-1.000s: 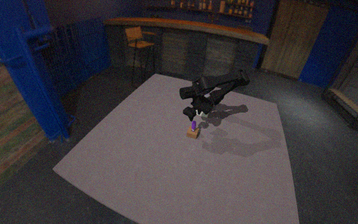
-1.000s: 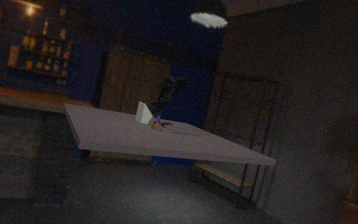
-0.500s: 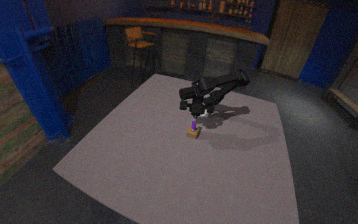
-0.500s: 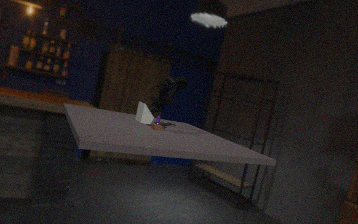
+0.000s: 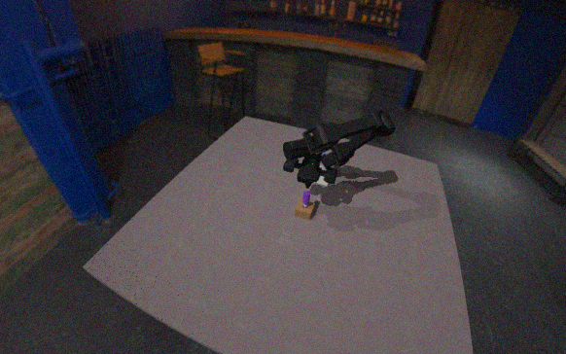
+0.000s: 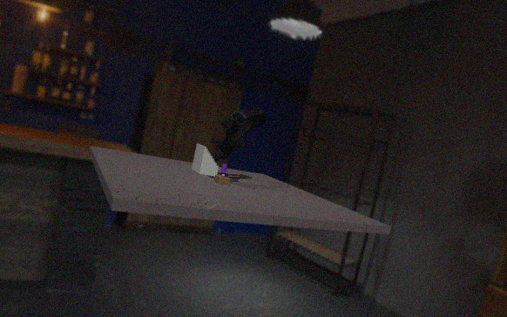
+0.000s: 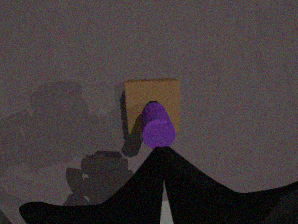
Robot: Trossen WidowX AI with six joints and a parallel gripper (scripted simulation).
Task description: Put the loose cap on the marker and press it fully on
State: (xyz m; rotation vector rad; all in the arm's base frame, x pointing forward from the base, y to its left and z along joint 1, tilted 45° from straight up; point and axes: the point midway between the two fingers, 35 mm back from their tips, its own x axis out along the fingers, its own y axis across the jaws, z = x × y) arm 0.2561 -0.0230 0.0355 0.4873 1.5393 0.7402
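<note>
My gripper tip is 5 cm above the purple cap.
</note>
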